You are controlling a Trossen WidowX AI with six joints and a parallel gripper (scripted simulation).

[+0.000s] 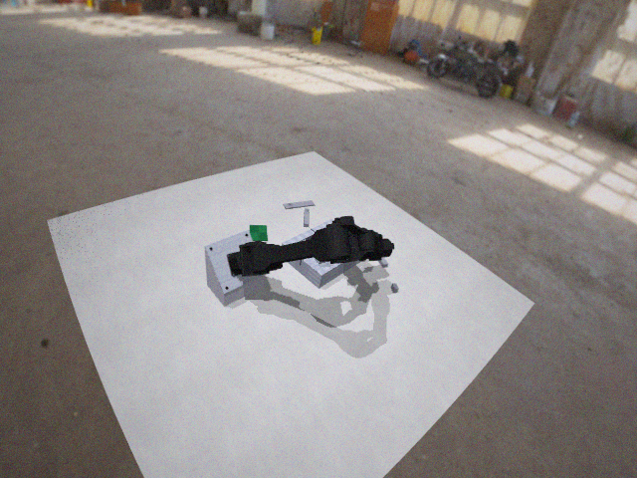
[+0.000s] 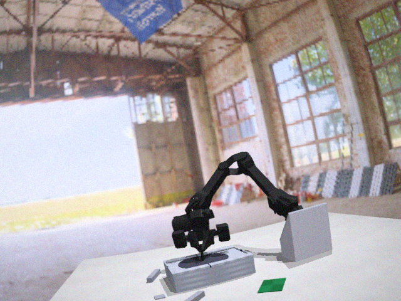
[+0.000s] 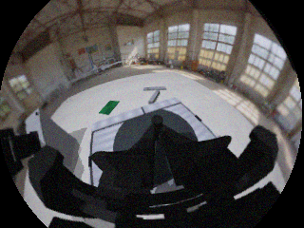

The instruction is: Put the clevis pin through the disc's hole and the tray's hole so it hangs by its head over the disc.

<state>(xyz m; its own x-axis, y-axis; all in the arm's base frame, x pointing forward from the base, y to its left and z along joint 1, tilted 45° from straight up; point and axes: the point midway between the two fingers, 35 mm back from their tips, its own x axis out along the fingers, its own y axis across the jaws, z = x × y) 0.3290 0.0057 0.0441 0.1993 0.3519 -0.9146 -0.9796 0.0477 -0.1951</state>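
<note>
The clevis pin lies 10 mm below my gripper tip. From my gripper tip the other things lie so: green square: 210 mm to the left, 150 mm behind, 90 mm below; then dark aluminium disc: 30 mm below; then rimmed steel tray: 50 mm below, 10 mm to the right, 10 mm behind.
</note>
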